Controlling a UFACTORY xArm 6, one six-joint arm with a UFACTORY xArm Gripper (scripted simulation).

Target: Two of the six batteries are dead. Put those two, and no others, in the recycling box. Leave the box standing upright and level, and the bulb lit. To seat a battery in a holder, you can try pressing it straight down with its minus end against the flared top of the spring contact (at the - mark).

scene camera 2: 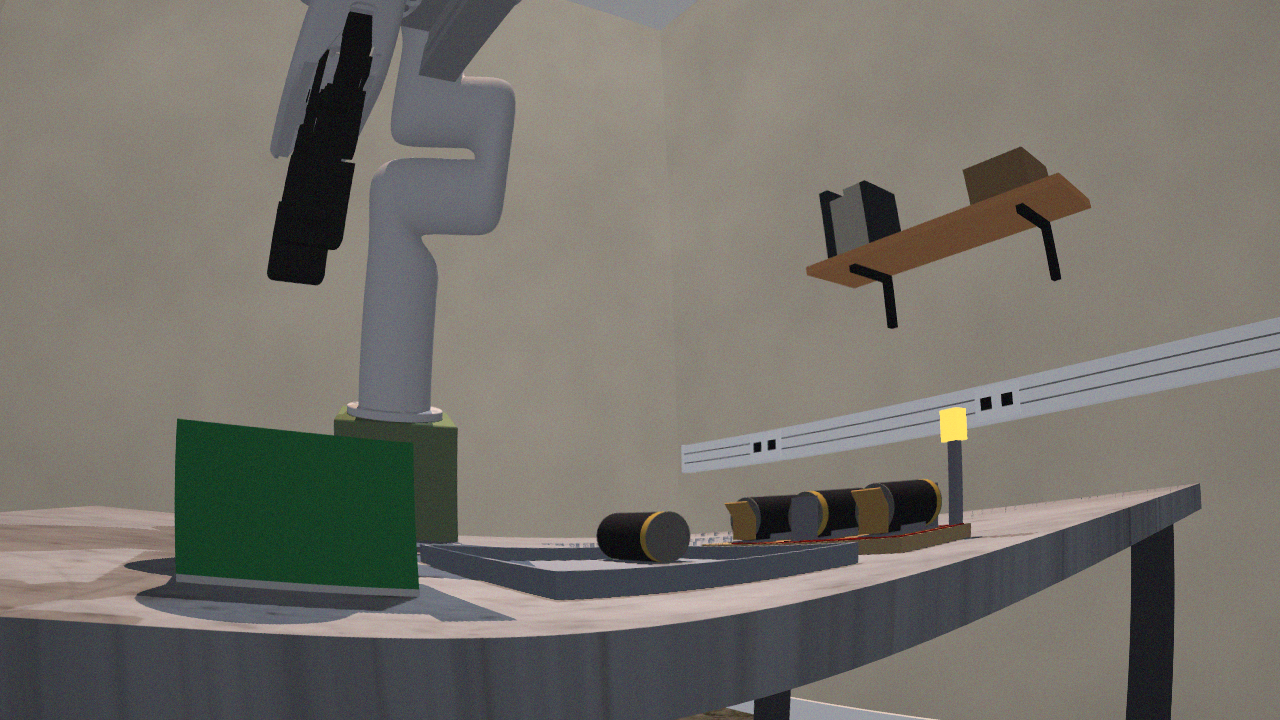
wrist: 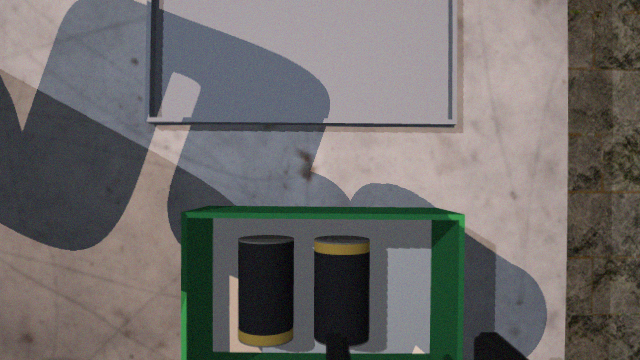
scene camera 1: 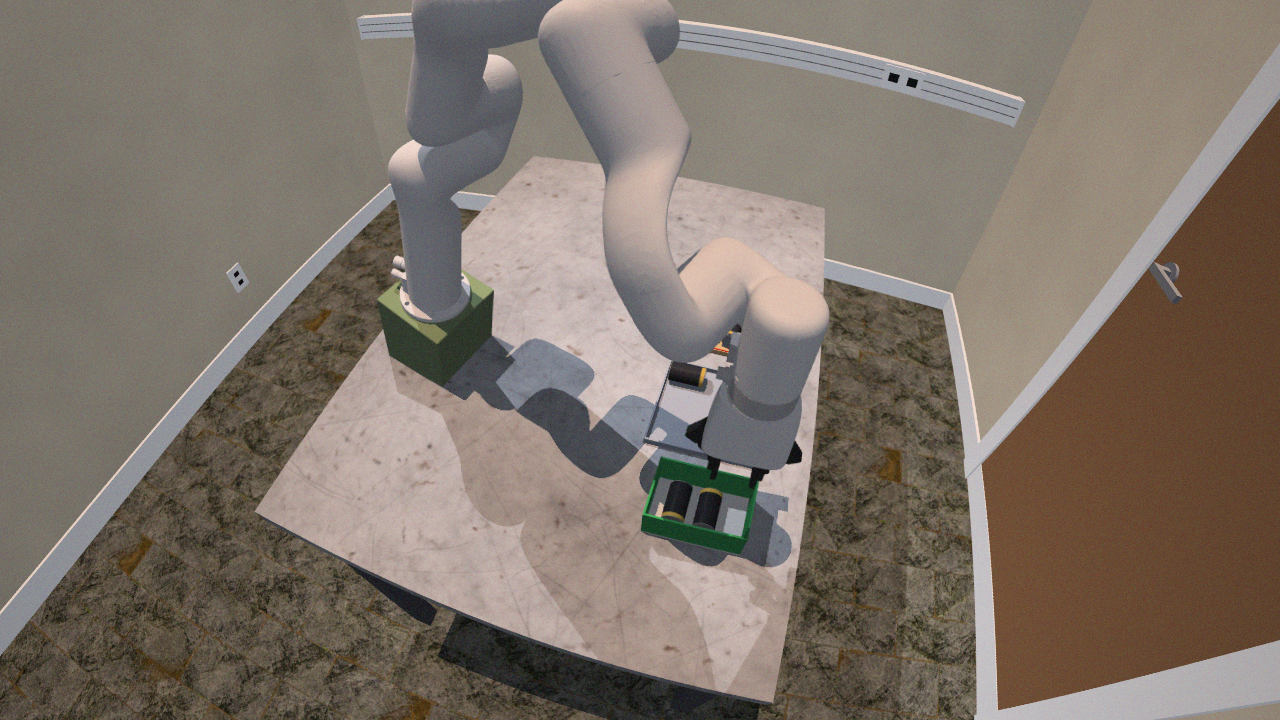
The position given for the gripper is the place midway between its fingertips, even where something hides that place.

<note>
In view: the gripper (scene camera 2: 300, 264), a grey tray (scene camera 2: 709, 566) and a battery (scene camera 2: 643, 536).
The grey tray is seen too in the wrist view (wrist: 352, 70) and in scene camera 1 (scene camera 1: 678, 405). The gripper also shows in scene camera 1 (scene camera 1: 733, 474).
</note>
